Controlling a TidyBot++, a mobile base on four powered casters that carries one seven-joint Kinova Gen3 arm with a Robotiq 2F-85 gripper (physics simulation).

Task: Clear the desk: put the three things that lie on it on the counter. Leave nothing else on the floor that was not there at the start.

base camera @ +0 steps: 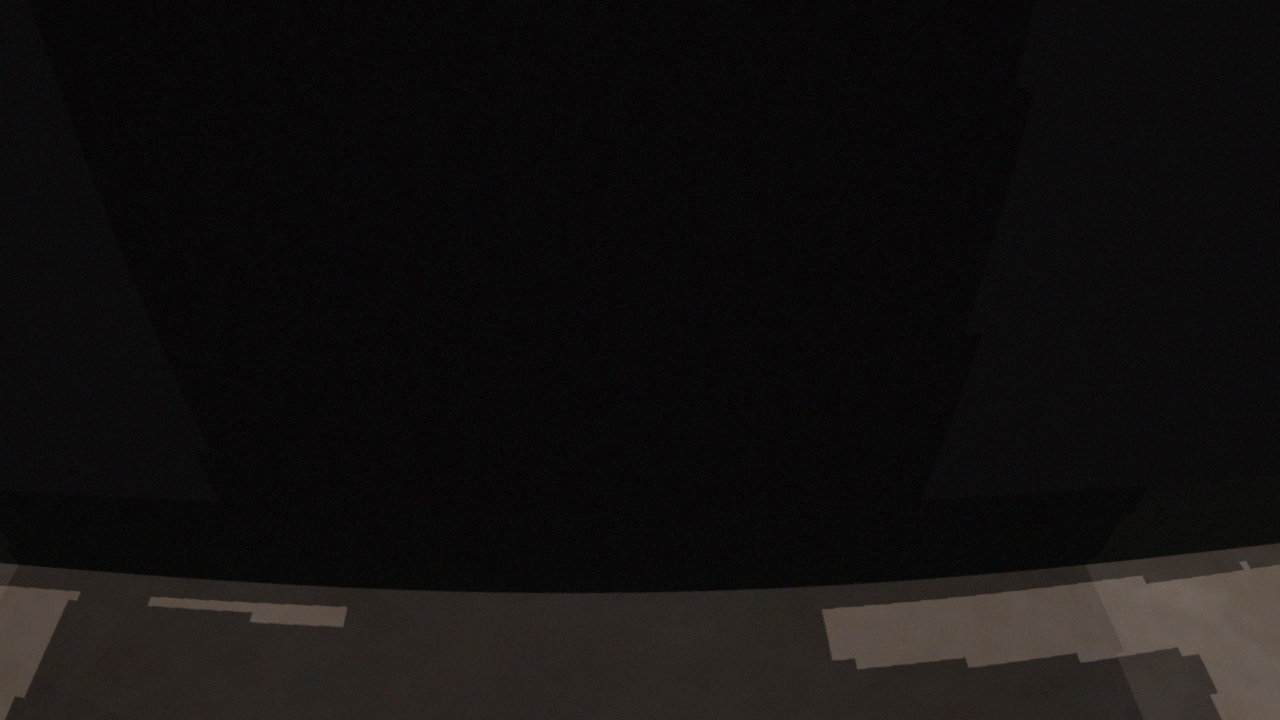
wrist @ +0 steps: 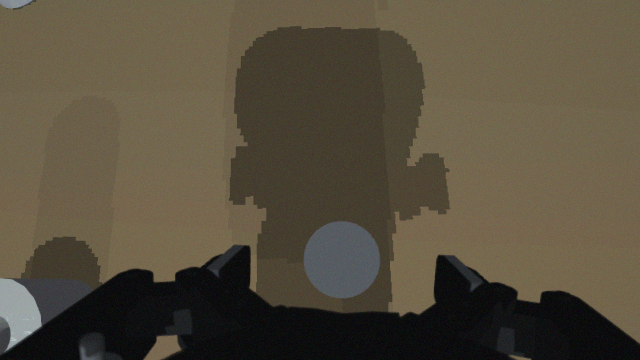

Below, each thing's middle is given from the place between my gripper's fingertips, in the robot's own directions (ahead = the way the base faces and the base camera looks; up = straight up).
Now: the white puck (wrist: pixel 341 259) 10 mm ahead of my hand and 80 mm below it.
